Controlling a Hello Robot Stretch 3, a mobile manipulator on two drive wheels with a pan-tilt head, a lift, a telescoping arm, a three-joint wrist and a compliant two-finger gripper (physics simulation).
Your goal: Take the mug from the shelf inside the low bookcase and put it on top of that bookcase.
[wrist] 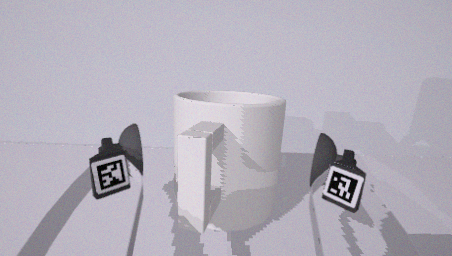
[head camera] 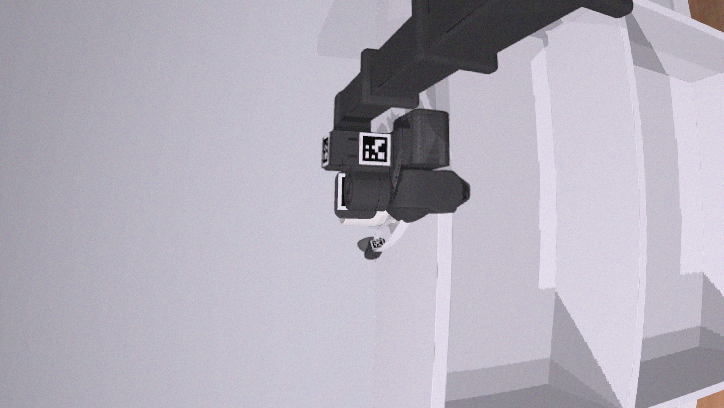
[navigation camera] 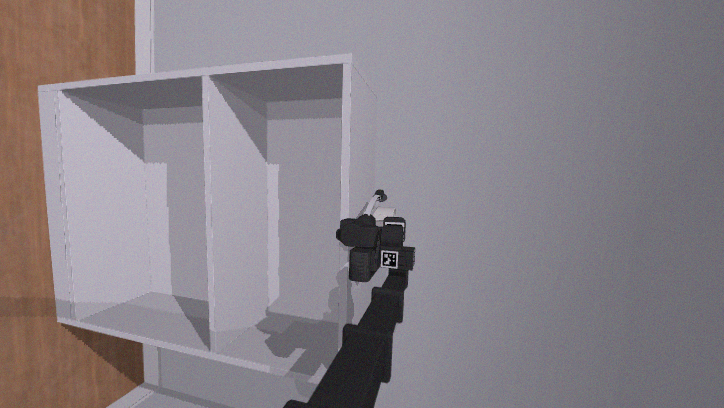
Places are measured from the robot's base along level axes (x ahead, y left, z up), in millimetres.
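Pixels of known places: gripper, fingertip midpoint: (navigation camera: 380, 221).
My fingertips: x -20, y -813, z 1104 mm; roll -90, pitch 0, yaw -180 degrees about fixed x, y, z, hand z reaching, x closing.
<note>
Behind a point stands the place of what it marks.
The white mug (wrist: 250, 150) stands upright on top of the low bookcase (head camera: 443, 309) {y -638, x 121, z 1050 mm} (navigation camera: 346, 152) {y -637, x 149, z 1053 mm} (wrist: 30, 175), with its handle towards the wrist camera. Small parts of the mug also show beside the wrist in the head view (head camera: 363, 220) {y -783, x 12, z 1119 mm} and the navigation view (navigation camera: 386, 213) {y -776, x 5, z 1127 mm}. My gripper (wrist: 227, 147) {y -813, x -20, z 1105 mm} is open around the mug, with one finger on each side. In the wrist view there is a gap between each fingertip and the mug's wall. In the head and navigation views the wrist hides most of the mug and part of the gripper.
A plain wall (head camera: 151, 202) {y -962, x -7, z 1467 mm} (navigation camera: 531, 202) {y -960, x 49, z 1534 mm} (wrist: 225, 40) stands behind the bookcase. The dark arm (head camera: 435, 45) {y -290, x -86, z 1209 mm} (navigation camera: 354, 349) {y -271, x -85, z 1187 mm} reaches over the bookcase's side. The bookcase's open compartments face the robot below the top board. A wooden floor (navigation camera: 91, 40) {y -772, x 584, z 1 mm} lies at its foot.
</note>
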